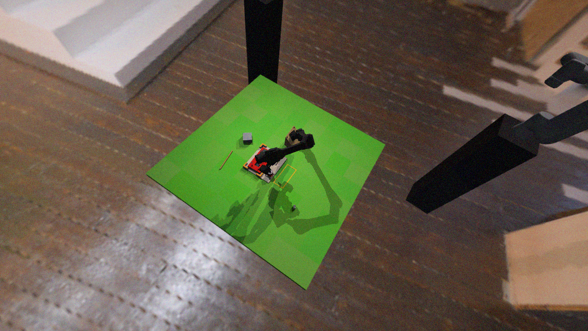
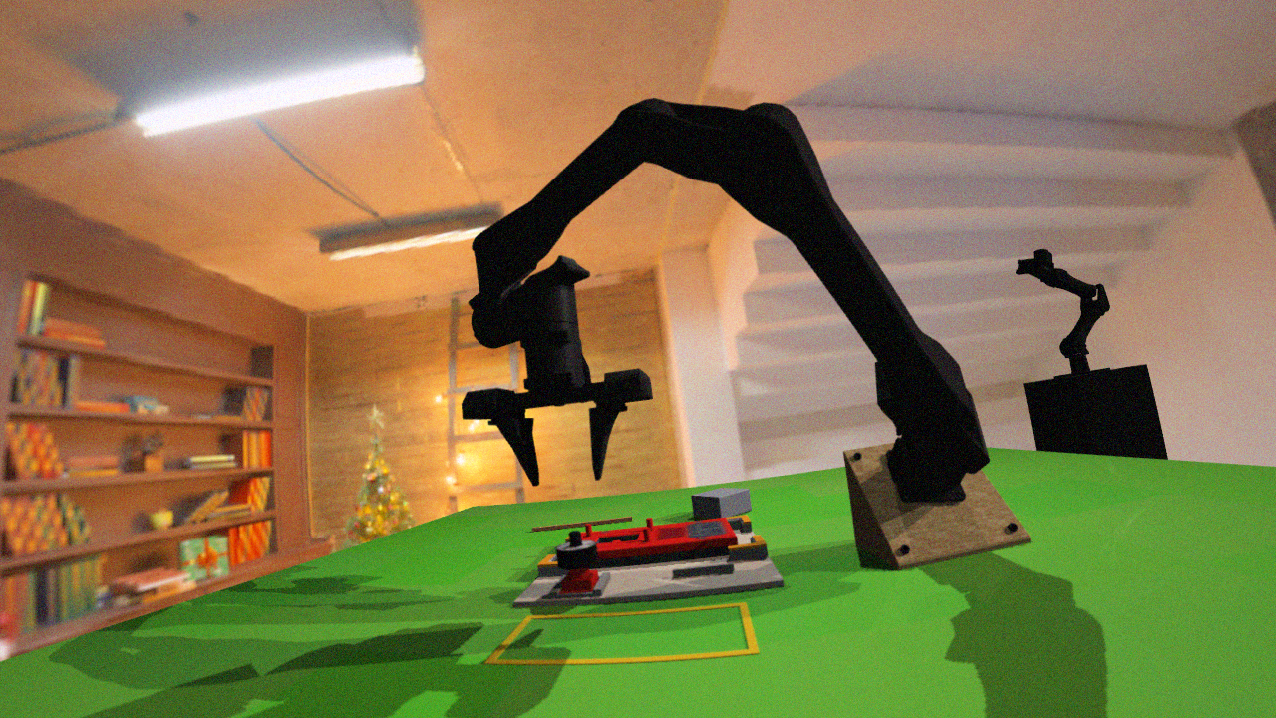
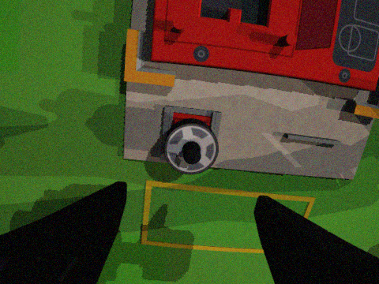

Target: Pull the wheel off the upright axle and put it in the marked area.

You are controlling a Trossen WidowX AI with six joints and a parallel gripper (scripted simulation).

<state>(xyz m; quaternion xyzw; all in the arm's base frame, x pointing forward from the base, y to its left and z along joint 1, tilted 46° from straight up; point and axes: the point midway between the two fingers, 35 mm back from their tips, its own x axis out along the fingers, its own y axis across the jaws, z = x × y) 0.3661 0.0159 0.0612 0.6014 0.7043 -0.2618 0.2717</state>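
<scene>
Right now my gripper tip is 100 mm to the left of the grey base plate, 100 mm above it and 50 mm past it. Round my gripper tip: grey cube 330 mm to the right, 140 mm behind, 90 mm below.
</scene>
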